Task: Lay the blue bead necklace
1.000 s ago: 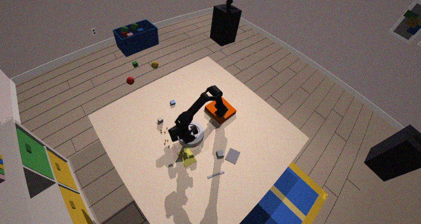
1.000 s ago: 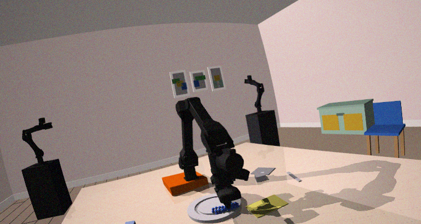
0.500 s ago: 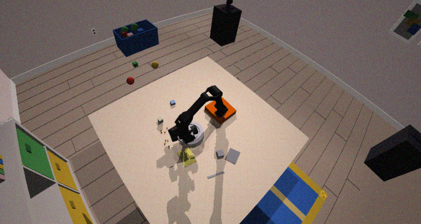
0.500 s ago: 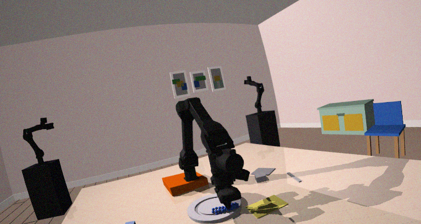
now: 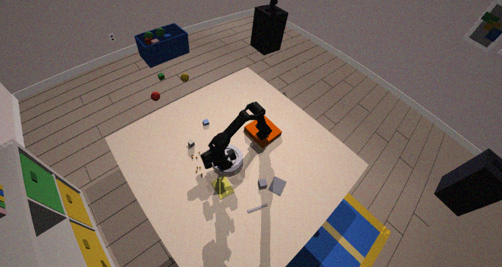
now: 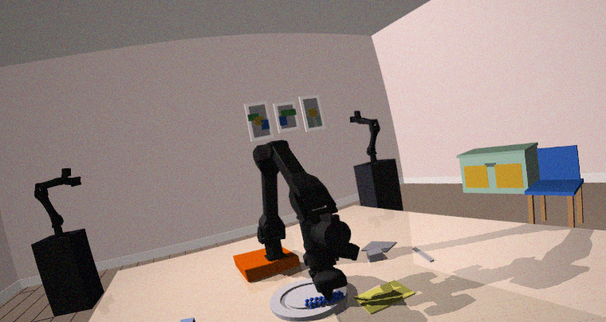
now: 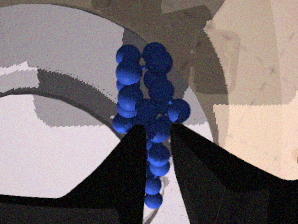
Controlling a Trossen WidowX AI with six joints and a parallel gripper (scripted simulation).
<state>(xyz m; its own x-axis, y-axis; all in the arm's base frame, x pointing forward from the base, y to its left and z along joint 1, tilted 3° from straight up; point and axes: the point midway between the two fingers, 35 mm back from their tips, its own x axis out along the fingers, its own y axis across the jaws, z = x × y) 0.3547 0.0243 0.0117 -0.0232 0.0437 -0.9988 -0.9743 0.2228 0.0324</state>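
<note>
Right now the round bead board is 70 mm behind my gripper tip, 30 mm to the right of it and 10 mm below it. Also, from my gripper tip: yellow sheet 60 mm ahead, 120 mm to the left, 20 mm below; small grey block 150 mm behind, 230 mm to the left, 10 mm below; pale cube 60 mm ahead, 240 mm to the right, 10 mm below.
</note>
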